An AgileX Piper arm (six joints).
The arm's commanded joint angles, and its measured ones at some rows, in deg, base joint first. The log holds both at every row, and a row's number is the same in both.
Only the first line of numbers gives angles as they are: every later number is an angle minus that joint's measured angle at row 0.
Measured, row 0:
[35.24, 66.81, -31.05, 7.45, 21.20, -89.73]
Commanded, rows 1 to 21:
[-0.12, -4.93, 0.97, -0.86, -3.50, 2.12]
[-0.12, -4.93, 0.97, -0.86, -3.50, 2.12]
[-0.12, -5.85, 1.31, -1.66, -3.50, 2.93]
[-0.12, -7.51, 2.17, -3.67, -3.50, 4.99]
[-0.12, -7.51, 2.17, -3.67, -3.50, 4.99]
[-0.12, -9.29, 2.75, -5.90, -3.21, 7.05]
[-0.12, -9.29, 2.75, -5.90, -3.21, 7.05]
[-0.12, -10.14, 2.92, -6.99, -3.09, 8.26]
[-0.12, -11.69, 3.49, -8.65, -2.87, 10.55]
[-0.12, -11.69, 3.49, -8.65, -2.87, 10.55]
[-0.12, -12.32, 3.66, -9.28, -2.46, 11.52]
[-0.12, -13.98, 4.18, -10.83, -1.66, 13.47]
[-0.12, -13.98, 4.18, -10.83, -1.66, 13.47]
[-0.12, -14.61, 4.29, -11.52, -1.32, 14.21]
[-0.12, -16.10, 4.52, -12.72, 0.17, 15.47]
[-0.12, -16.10, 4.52, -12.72, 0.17, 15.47]
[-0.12, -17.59, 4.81, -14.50, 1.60, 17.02]
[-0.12, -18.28, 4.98, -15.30, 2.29, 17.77]
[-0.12, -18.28, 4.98, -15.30, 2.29, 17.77]
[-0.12, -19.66, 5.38, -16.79, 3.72, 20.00]
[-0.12, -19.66, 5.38, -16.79, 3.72, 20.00]
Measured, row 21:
[0.00, -17.19, 5.27, -13.98, 4.93, 17.08]
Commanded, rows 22 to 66:
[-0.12, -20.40, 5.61, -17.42, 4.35, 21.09]
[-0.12, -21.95, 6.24, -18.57, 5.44, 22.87]
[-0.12, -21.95, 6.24, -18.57, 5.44, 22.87]
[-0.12, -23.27, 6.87, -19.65, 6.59, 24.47]
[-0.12, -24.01, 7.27, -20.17, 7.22, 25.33]
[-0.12, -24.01, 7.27, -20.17, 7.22, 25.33]
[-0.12, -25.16, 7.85, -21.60, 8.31, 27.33]
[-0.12, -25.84, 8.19, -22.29, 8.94, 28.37]
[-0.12, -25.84, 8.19, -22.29, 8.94, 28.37]
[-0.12, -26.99, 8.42, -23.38, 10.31, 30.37]
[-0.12, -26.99, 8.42, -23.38, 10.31, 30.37]
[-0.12, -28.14, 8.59, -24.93, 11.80, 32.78]
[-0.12, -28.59, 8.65, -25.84, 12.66, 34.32]
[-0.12, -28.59, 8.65, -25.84, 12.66, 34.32]
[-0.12, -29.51, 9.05, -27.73, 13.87, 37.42]
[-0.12, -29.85, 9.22, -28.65, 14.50, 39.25]
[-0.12, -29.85, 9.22, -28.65, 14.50, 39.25]
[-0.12, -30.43, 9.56, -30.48, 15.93, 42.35]
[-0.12, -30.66, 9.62, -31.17, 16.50, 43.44]
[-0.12, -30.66, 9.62, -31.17, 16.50, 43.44]
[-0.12, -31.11, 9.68, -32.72, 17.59, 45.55]
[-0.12, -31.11, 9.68, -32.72, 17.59, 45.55]
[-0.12, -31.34, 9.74, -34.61, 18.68, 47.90]
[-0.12, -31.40, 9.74, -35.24, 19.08, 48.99]
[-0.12, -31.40, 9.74, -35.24, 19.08, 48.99]
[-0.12, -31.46, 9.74, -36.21, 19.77, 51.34]
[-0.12, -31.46, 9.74, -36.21, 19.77, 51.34]
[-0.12, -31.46, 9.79, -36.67, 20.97, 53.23]
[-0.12, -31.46, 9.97, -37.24, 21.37, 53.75]
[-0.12, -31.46, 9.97, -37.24, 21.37, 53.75]
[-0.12, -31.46, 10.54, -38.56, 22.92, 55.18]
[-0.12, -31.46, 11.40, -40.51, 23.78, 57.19]
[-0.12, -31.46, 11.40, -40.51, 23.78, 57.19]
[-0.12, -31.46, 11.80, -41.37, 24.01, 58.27]
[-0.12, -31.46, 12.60, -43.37, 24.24, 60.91]
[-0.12, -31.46, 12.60, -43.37, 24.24, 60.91]
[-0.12, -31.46, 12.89, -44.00, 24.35, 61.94]
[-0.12, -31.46, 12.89, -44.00, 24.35, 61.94]
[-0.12, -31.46, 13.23, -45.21, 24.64, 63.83]
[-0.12, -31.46, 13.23, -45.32, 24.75, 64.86]
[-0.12, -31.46, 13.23, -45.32, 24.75, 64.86]
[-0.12, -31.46, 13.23, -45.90, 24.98, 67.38]
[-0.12, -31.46, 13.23, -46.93, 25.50, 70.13]
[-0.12, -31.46, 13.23, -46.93, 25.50, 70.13]
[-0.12, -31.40, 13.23, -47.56, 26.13, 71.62]
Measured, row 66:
[0.00, -31.00, 13.52, -42.34, 26.93, 67.50]
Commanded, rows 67 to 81:
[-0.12, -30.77, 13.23, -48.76, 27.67, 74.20]
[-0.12, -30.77, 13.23, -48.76, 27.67, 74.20]
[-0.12, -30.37, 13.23, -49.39, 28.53, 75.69]
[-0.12, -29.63, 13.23, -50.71, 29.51, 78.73]
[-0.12, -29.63, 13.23, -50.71, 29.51, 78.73]
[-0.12, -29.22, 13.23, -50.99, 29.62, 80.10]
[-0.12, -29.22, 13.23, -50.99, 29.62, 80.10]
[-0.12, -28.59, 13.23, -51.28, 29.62, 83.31]
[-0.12, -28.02, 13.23, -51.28, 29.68, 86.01]
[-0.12, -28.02, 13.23, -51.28, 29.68, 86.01]
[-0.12, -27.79, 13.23, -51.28, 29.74, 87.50]
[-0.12, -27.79, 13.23, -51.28, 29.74, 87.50]
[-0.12, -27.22, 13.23, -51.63, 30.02, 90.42]
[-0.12, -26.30, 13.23, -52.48, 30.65, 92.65]
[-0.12, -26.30, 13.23, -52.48, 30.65, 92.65]
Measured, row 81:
[0.00, -27.10, 13.52, -47.39, 30.37, 88.76]
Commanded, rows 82 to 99:
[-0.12, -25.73, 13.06, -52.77, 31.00, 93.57]
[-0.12, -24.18, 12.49, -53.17, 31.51, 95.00]
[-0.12, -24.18, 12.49, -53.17, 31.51, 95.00]
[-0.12, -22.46, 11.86, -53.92, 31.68, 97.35]
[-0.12, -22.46, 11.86, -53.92, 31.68, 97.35]
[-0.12, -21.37, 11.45, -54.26, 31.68, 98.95]
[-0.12, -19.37, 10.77, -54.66, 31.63, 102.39]
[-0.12, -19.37, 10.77, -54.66, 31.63, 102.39]
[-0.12, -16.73, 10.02, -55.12, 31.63, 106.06]
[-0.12, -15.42, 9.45, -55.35, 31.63, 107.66]
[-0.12, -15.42, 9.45, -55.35, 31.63, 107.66]
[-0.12, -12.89, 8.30, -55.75, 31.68, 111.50]
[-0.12, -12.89, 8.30, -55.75, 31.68, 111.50]
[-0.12, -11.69, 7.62, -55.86, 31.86, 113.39]
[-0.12, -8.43, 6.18, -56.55, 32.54, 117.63]
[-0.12, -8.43, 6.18, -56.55, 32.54, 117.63]
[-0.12, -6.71, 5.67, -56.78, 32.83, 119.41]
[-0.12, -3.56, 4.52, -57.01, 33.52, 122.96]
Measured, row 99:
[0.00, -6.99, 6.47, -52.14, 31.57, 117.86]
